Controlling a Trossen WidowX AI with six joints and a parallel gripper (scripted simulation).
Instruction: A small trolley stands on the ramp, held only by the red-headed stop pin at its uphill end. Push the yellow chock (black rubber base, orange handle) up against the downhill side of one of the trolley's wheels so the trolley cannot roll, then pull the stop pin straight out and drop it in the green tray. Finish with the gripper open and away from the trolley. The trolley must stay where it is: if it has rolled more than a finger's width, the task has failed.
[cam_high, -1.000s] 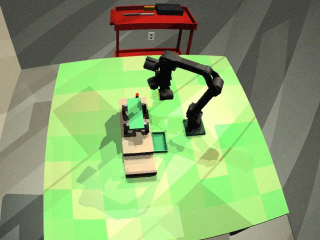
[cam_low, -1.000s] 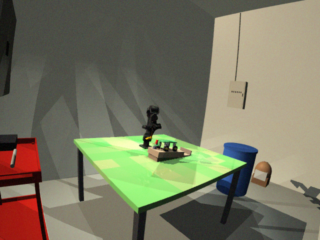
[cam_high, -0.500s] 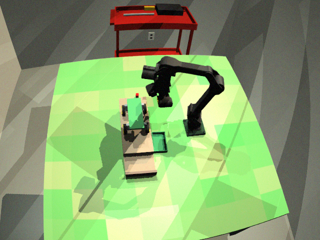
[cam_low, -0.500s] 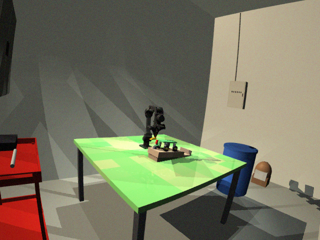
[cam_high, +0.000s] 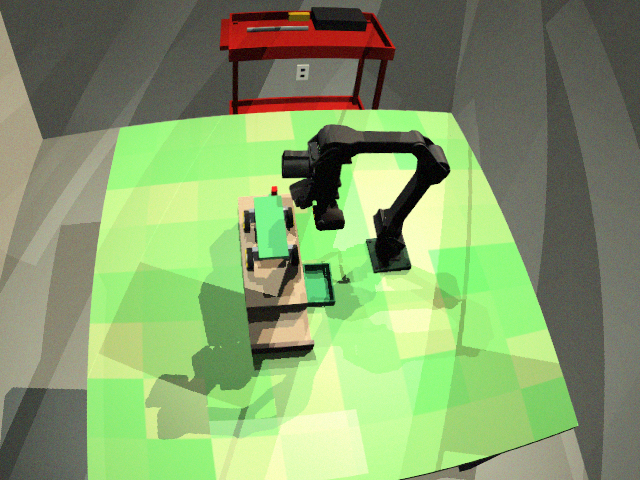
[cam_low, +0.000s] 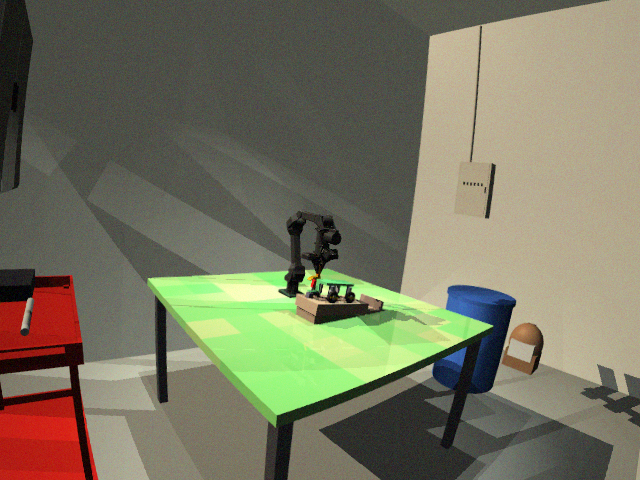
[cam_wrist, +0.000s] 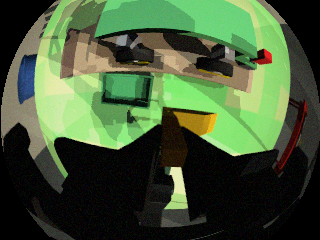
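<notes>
My gripper tip is now 110 mm to the left of the red-headed stop pin, 110 mm short of it and 30 mm above it. From my gripper tip the other things lie so: trolley: 120 mm ahead, 50 mm below; then yellow chock: 20 mm to the right, 10 mm below; then brown ramp: 120 mm below, 120 mm ahead, 10 mm to the left.
</notes>
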